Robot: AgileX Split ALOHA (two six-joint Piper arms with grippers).
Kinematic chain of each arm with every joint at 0, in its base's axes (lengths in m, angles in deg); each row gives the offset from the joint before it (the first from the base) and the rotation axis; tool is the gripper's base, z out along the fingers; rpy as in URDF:
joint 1: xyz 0 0 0.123 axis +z
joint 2: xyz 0 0 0 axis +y
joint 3: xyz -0.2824 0 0.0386 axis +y
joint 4: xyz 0.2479 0 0.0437 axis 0.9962 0 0.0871
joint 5: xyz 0 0 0 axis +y
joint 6: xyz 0.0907 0 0.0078 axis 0.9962 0 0.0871
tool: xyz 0 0 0 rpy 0 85 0
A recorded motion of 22 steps. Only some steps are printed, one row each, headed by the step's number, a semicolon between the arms.
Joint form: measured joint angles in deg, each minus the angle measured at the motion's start. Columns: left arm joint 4, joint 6, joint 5, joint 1, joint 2, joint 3; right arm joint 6, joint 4, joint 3, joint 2, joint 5, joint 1.
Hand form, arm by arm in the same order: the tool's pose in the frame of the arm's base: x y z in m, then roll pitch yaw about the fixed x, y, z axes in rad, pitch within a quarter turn. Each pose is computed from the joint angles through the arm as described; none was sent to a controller.
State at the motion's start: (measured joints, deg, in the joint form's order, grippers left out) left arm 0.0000 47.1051 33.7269 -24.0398 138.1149 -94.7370; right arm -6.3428 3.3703 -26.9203 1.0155 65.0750 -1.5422
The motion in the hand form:
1: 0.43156 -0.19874 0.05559 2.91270 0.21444 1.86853; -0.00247 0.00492 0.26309 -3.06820 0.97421 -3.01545
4: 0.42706 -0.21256 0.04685 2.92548 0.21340 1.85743; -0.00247 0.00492 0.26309 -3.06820 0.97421 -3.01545
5: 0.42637 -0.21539 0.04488 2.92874 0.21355 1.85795; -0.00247 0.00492 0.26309 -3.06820 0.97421 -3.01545
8: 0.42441 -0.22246 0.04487 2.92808 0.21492 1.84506; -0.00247 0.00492 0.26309 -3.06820 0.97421 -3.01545
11: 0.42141 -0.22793 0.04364 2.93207 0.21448 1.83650; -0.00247 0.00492 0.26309 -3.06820 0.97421 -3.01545
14: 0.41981 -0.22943 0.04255 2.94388 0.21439 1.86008; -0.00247 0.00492 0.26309 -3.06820 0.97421 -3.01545
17: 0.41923 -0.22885 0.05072 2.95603 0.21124 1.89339; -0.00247 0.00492 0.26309 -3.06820 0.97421 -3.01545
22: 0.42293 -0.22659 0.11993 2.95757 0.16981 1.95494; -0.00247 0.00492 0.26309 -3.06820 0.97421 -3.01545
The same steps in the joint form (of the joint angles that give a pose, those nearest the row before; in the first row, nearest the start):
1: -0.36 0.00 -0.06 -0.65 0.44 -0.38; 0.00 0.00 0.00 0.00 0.00 0.00
4: -0.61 -0.80 -0.06 -2.36 1.97 -1.35; 0.00 0.00 0.00 0.00 0.00 0.00
5: -0.66 -1.10 -0.01 -2.69 2.36 -1.66; 0.00 0.00 0.00 0.00 0.00 0.00
8: -0.65 -1.26 0.19 -3.55 2.62 -2.20; 0.00 0.00 0.00 0.00 0.00 0.00
11: -0.77 -1.38 0.26 -4.29 2.80 -2.27; 0.00 0.00 0.00 0.00 0.00 0.00
14: -0.80 -2.88 0.62 -4.53 2.91 -2.27; 0.00 0.00 0.00 0.00 0.00 0.00
17: -0.52 -4.92 2.34 -4.53 1.90 -2.40; 0.00 0.00 0.00 0.00 0.00 0.00
22: 2.71 -10.09 15.72 -4.53 -4.31 -7.65; 0.00 0.00 0.00 0.00 0.00 0.00

